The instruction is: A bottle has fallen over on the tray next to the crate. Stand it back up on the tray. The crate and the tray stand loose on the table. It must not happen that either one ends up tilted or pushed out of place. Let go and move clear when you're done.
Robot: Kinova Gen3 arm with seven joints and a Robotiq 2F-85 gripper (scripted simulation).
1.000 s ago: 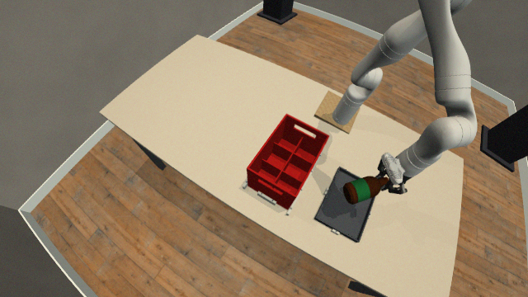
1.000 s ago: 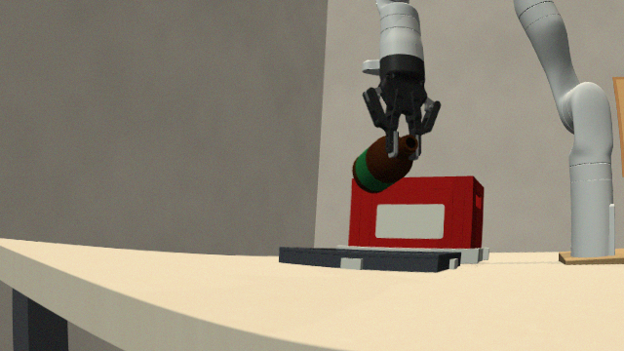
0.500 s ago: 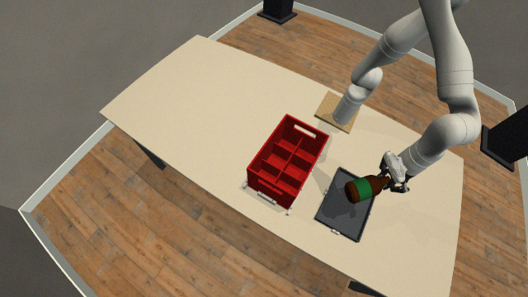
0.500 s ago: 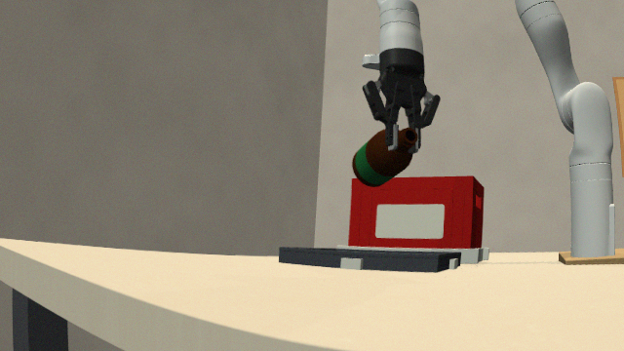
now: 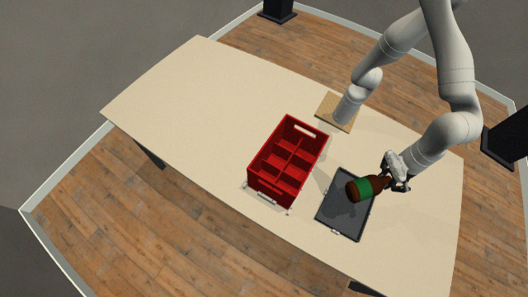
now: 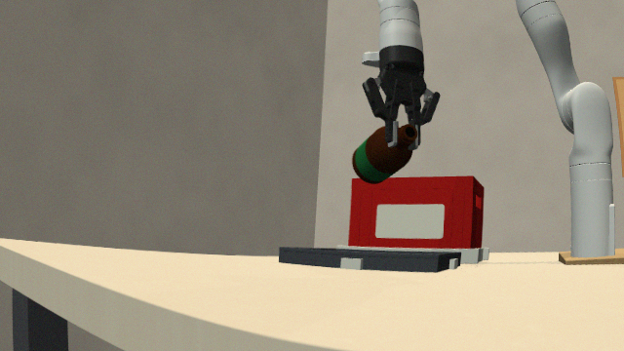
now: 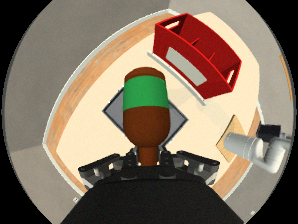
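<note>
The brown bottle is 4 cm ahead of my hand, 3 cm to the right of it and 1 cm below it. Also, from my hand: dark grey tray: 5 cm ahead, 3 cm to the right, 19 cm below; then red crate: 9 cm ahead, 32 cm to the right, 12 cm below.
</note>
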